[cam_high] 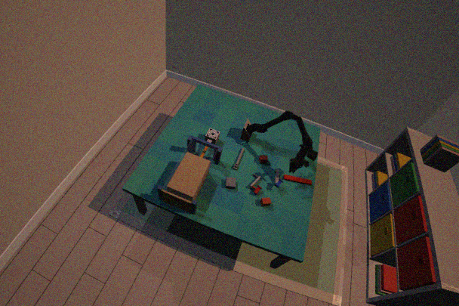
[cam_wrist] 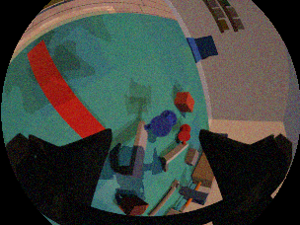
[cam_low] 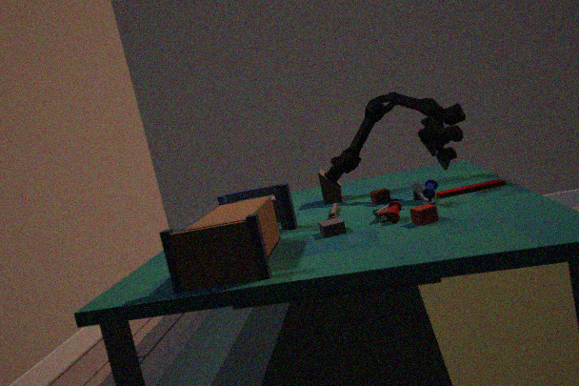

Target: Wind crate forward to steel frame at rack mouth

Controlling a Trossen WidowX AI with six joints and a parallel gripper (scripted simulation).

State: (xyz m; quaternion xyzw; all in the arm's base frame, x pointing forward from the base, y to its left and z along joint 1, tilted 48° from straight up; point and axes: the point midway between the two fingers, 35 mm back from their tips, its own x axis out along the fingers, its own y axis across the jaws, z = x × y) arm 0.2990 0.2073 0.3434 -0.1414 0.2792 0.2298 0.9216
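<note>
Now: gripper tip 90 mm above the blue-tipped tool, 70 mm to the left of it and 20 mm short of it. Round my gripper tip: long red bar (120 mm below, 100 mm to the left, 40 mm behind); then red knob (220 mm to the right, 160 mm ahead, 100 mm below); then red-knobbed handle (230 mm to the right, 110 mm below, 110 mm ahead).
</note>
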